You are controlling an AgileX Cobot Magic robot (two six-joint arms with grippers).
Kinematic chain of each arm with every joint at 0, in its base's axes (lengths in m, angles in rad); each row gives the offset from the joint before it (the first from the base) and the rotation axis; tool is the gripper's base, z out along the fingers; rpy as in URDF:
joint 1: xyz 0 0 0.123 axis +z
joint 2: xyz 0 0 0 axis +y
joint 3: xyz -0.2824 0 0.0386 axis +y
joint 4: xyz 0.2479 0 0.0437 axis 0.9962 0 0.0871
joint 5: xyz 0 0 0 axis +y
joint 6: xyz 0.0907 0 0.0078 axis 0.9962 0 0.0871
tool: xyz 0 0 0 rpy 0 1.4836 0
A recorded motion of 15 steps. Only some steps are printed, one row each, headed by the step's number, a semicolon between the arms.
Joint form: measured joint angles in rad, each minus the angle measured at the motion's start. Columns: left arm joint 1, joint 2, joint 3, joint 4, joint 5, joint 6; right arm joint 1, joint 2, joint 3, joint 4, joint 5, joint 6.
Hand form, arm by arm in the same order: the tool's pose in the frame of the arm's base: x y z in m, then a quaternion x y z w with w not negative. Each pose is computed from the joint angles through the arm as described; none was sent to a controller.
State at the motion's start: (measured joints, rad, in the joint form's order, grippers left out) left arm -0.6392 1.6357 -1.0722 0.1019 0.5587 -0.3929; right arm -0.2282 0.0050 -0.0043 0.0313 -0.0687 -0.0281
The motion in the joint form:
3: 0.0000 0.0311 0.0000 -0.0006 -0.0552 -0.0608; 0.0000 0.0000 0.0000 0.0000 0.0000 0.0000
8: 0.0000 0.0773 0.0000 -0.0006 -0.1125 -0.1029; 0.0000 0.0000 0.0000 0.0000 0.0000 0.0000
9: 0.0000 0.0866 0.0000 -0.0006 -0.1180 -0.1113; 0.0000 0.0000 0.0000 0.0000 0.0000 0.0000
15: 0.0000 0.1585 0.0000 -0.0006 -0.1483 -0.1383; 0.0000 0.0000 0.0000 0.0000 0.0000 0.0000
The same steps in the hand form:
3: 0.2785 -0.2014 0.2207 0.12461 0.95239 -0.11288 0.25433; 0.0542 -0.0128 0.2205 0.07584 0.64574 -0.08602 0.75490
8: 0.2851 -0.2070 0.2074 0.10622 0.95313 -0.12267 0.25536; 0.0542 -0.0128 0.2205 0.07584 0.64574 -0.08602 0.75490
9: 0.2860 -0.2077 0.2044 0.10250 0.95408 -0.12299 0.25316; 0.0542 -0.0128 0.2205 0.07584 0.64574 -0.08602 0.75490
15: 0.2918 -0.2123 0.1801 0.09158 0.96089 -0.11700 0.23371; 0.0542 -0.0128 0.2205 0.07584 0.64574 -0.08602 0.75490

